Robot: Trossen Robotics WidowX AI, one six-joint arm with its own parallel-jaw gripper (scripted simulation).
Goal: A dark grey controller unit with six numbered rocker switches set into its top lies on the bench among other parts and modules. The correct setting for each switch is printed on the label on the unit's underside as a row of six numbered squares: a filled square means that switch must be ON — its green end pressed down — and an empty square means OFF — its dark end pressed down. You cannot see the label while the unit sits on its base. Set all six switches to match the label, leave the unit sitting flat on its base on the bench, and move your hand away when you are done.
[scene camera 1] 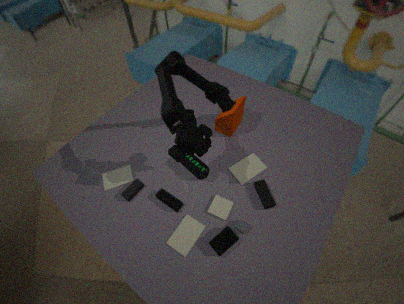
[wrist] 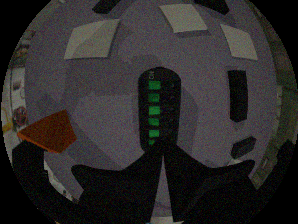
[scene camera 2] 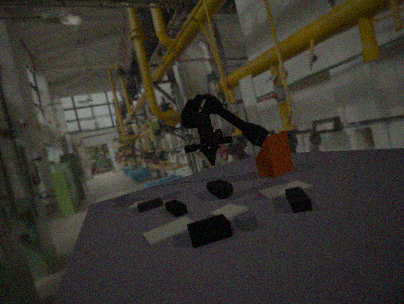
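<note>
The gripper (scene camera 2: 213, 165) (wrist: 163, 142) is shut and it holds nothing. There's a dark module (scene camera 2: 213, 229), and there's a dark module (wrist: 237, 79). You'd also see a white card (wrist: 178, 23), a white card (wrist: 92, 40) and a white card (scene camera 1: 188, 231).
</note>
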